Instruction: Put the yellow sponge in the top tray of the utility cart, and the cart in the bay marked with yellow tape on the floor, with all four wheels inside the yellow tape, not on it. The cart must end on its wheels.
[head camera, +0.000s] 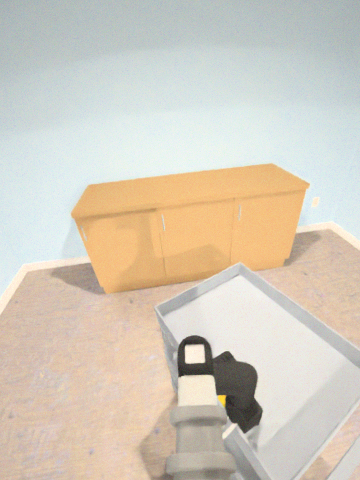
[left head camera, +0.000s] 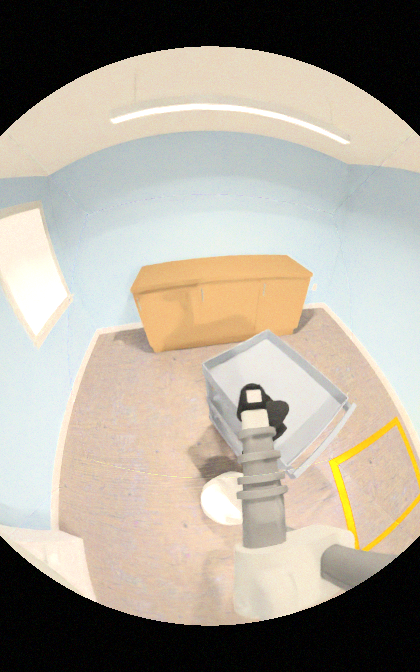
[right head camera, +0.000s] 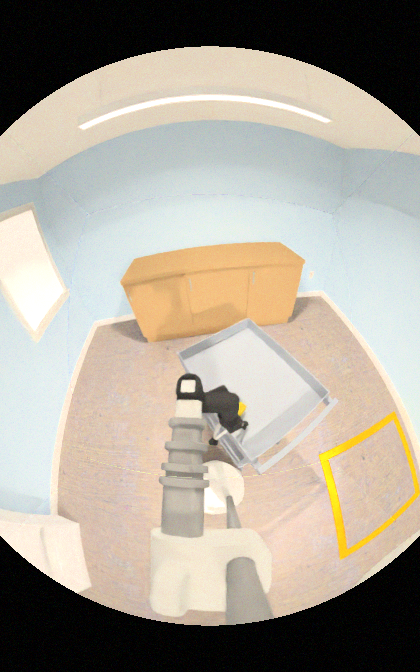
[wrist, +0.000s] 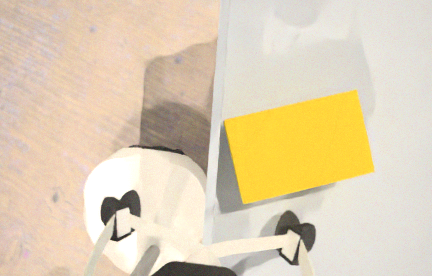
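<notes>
The yellow sponge (head camera: 221, 400) (right head camera: 242, 409) (wrist: 300, 147) lies flat in the top tray of the grey utility cart (head camera: 280, 340) (left head camera: 300, 370) (right head camera: 270, 370) (wrist: 400, 150), close to a side wall. My gripper (right head camera: 228, 433) (wrist: 209, 217) is open over that wall, one fingertip outside the tray and one over its inside. The sponge lies beyond the fingertips in the wrist view, not between them. The arm hides much of the gripper in the head view. The cart stands upright, its wheels hidden. The yellow tape bay (left head camera: 345, 505) (right head camera: 335, 505) is on the floor to its right, apart from the cart.
A wooden cabinet (head camera: 200, 185) (left head camera: 225, 270) (right head camera: 215, 257) stands against the wall behind the cart. The cart's handle (left head camera: 325, 445) (right head camera: 300, 435) faces the bay side. A white rounded body (left head camera: 220, 500) (right head camera: 222, 485) is on the floor near the cart's front corner. A pale block (left head camera: 60, 560) (right head camera: 50, 545) is at lower left.
</notes>
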